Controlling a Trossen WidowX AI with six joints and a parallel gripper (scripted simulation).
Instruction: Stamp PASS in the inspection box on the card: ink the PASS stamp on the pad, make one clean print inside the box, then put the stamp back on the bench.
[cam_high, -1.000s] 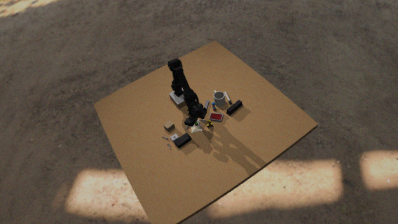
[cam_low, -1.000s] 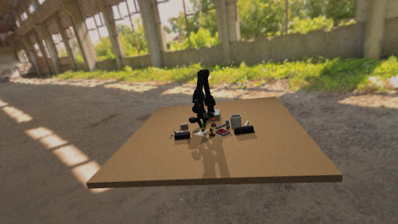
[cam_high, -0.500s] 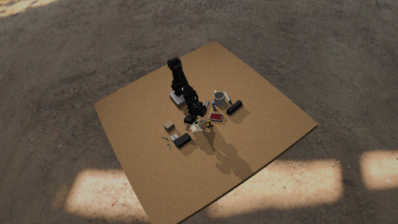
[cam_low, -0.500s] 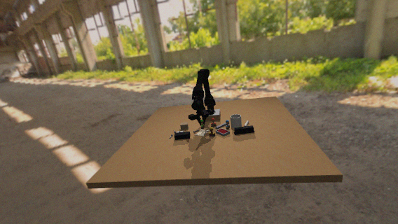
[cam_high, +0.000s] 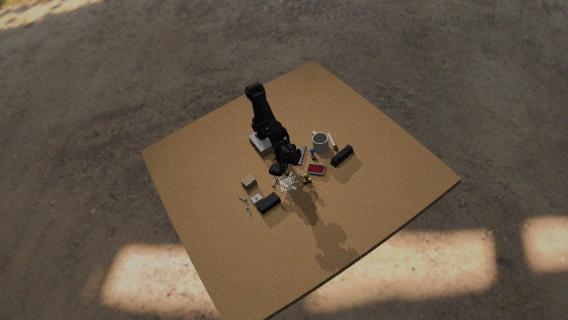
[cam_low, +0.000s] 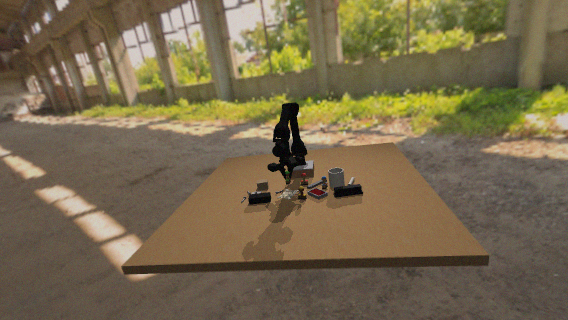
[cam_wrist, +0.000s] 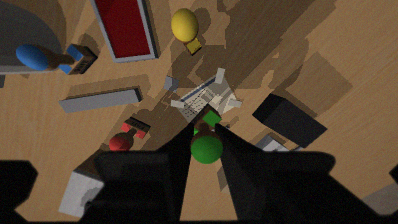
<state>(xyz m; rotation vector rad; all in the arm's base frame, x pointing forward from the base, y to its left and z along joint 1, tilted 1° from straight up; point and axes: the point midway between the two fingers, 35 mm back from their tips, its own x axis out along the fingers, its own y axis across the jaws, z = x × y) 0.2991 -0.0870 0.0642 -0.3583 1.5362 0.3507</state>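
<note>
Right now the white card is 90 mm below my gripper tip and 10 mm to the right of it. The rest, counted from my gripper tip: red-knobbed stamp: 90 mm to the left, 90 mm behind, 70 mm below; green-knobbed stamp: right at my gripper tip; yellow-knobbed stamp: 80 mm ahead, 70 mm below, 60 mm to the left.
</note>
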